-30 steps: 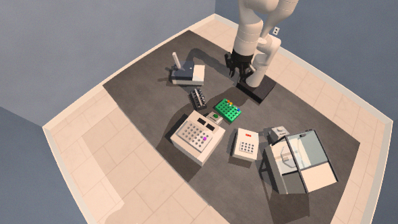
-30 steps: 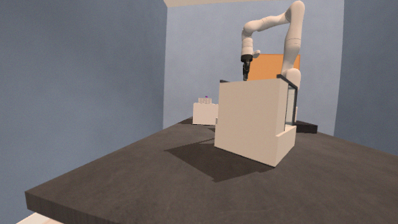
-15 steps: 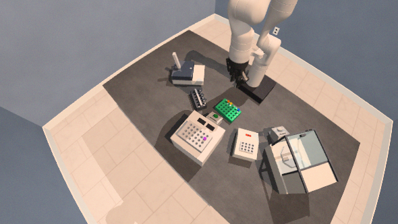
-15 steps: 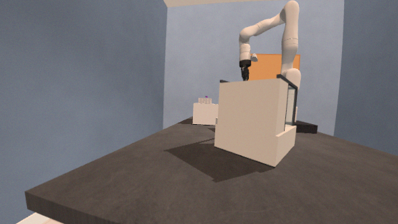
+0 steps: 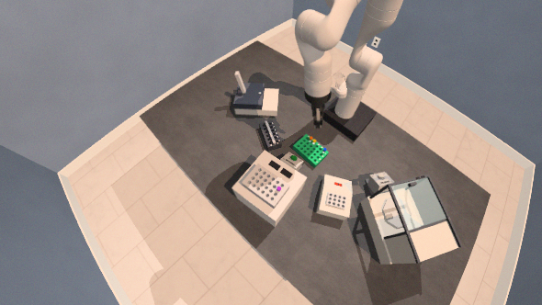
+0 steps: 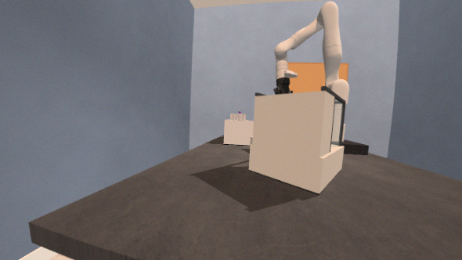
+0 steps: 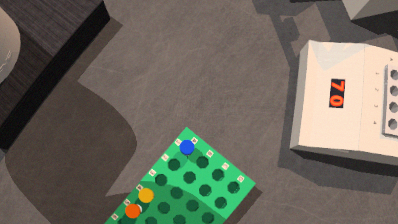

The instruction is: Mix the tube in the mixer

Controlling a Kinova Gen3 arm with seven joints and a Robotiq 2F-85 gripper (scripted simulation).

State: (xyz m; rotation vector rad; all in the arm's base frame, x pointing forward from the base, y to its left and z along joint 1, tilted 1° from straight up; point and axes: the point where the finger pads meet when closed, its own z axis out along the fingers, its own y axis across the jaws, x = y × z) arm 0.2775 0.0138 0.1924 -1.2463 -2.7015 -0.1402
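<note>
Now: the orange-capped tube 4 cm behind my hand, 3 cm to the right of it and 21 cm below it. From my hand the other things lie so: green tube rack (2 cm behind, 23 cm below); then blue-capped tube (4 cm behind, 5 cm to the left, 21 cm below); then green start key (9 cm ahead, 1 cm to the right, 17 cm below).
</note>
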